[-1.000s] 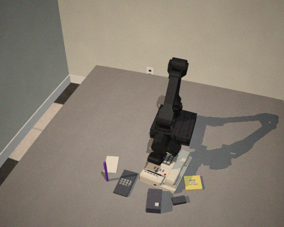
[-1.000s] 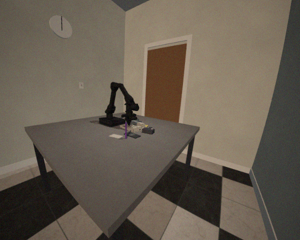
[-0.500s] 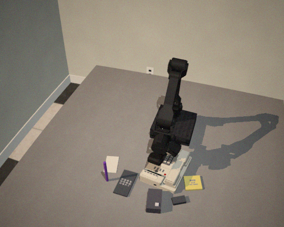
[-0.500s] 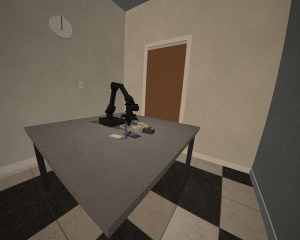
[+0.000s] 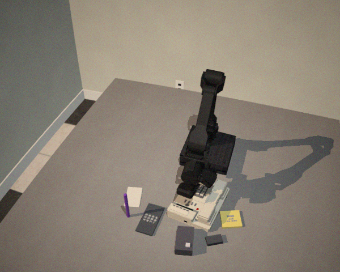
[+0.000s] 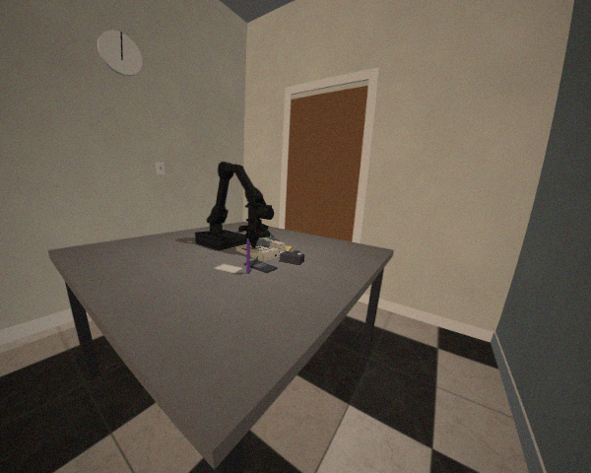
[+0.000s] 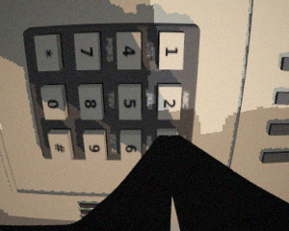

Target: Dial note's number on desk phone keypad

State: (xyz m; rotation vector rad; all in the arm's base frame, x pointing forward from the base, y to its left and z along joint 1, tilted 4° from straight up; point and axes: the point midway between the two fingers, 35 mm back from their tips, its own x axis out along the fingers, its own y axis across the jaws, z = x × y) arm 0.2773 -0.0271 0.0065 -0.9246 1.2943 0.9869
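Now: hand 1 cm short of the 2 key, 2 cm to the right of it and 3 cm above it. From my hand the other things lie so: 1 key 1 cm ahead, 3 cm to the left, 3 cm below; cream desk phone 4 cm ahead, 3 cm to the left, 4 cm below; handset 5 cm ahead, 8 cm to the left, 2 cm below.
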